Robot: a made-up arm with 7 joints.
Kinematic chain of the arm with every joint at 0, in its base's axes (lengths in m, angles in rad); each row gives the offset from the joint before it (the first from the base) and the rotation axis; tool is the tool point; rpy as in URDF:
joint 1: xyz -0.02 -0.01 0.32 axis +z
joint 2: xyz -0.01 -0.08 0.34 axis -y
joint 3: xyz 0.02 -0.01 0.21 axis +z
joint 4: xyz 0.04 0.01 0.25 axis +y
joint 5: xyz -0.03 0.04 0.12 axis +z
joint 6: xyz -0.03 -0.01 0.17 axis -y
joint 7: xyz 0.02 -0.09 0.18 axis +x
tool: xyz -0.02 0.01 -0.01 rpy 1.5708 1.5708 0
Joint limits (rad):
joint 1: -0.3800..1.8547
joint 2: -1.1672..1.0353
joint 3: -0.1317..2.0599
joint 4: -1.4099..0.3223
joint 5: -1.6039..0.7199
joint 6: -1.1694..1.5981
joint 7: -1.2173..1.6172
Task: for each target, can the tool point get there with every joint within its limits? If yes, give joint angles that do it. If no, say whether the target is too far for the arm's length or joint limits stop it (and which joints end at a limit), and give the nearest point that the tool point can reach.
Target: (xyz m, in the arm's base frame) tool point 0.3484 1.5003 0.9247
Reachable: no: too far | nearest point 0.1989 0.8873 0.8618 | short by 0.634 m
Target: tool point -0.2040 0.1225 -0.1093
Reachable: no: joint limits stop it (at a limit: joint 1, joint 2, joint 4, joint 7) | nearest point -0.4383 0.1365 0.4912 | short by 0.645 m
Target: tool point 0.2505 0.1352 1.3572
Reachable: yes | joints 0.3523 -0.8160 0.2495 -0.4749 -1.3185 1.1399 -0.0112
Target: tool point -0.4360 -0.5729 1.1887
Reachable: yes | joints 0.7145 0.6587 0.1024 -0.4351 -1.2462 -0.5303 1.2775
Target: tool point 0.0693 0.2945 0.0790
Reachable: no: joint limits stop it (at a limit: joint 1, joint 2, joint 3, joint 4, joint 7) | nearest point 0.1371 0.4527 0.5385 | short by 0.491 m
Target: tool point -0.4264 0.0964 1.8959
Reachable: no: too far | nearest point -0.3263 0.0604 1.5731 | short by 0.340 m
